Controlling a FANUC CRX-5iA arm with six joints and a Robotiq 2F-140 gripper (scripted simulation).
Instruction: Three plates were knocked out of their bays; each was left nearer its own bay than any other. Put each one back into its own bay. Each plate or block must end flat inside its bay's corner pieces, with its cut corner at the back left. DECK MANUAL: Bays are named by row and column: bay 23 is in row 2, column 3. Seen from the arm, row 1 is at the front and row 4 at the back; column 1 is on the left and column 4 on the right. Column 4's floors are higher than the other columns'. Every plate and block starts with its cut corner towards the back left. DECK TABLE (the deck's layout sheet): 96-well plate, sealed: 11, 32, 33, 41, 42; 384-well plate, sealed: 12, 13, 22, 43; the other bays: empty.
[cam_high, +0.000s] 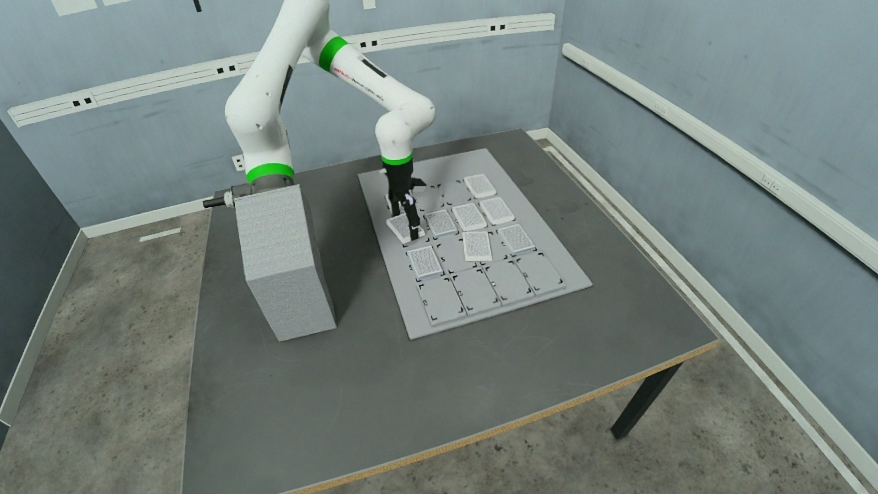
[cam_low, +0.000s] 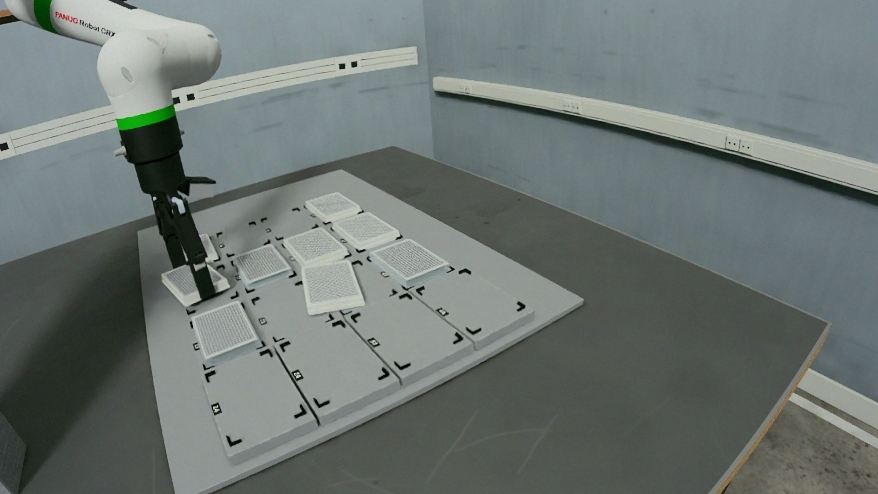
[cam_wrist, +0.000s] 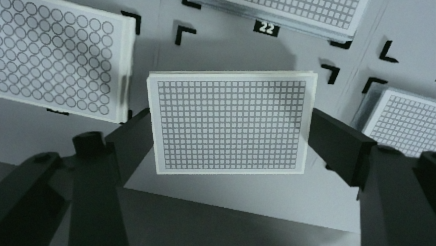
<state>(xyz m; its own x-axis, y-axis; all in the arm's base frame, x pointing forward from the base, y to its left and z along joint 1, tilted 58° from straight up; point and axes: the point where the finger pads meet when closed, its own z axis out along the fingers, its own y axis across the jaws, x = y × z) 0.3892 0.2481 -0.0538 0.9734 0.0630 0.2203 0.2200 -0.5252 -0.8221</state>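
Now: hand 8 cm short of the label 22, 3 cm above it and 1 cm to the left of it. Also, from my hand: bay label (29 cm ahead, 18 cm to the right, 3 cm below); 384-well plate (17 cm to the right, 2 cm below, 1 cm ahead).
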